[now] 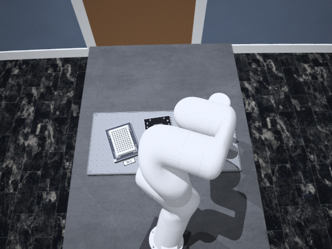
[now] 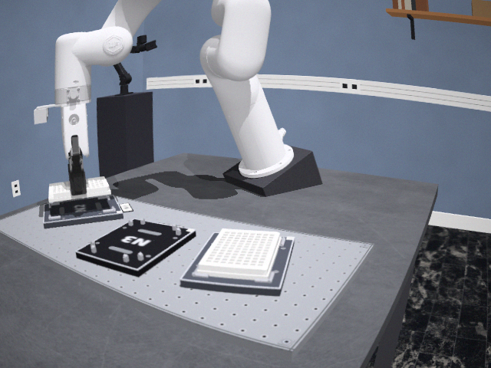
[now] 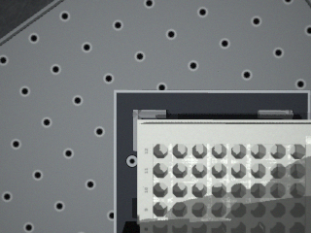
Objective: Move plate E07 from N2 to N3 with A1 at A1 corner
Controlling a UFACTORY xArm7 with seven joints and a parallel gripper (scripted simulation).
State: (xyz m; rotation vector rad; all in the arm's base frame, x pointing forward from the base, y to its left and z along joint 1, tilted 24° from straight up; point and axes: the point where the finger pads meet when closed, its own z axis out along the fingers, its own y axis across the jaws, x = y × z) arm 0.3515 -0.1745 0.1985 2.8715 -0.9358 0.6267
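My hand is 60 mm above the nest N2. The rest, counted from my hand: plate E07: 10 mm below; nest N3: 60 mm ahead, 200 mm to the left, 60 mm below; plate E01: 40 mm ahead, 370 mm to the left, 40 mm below.
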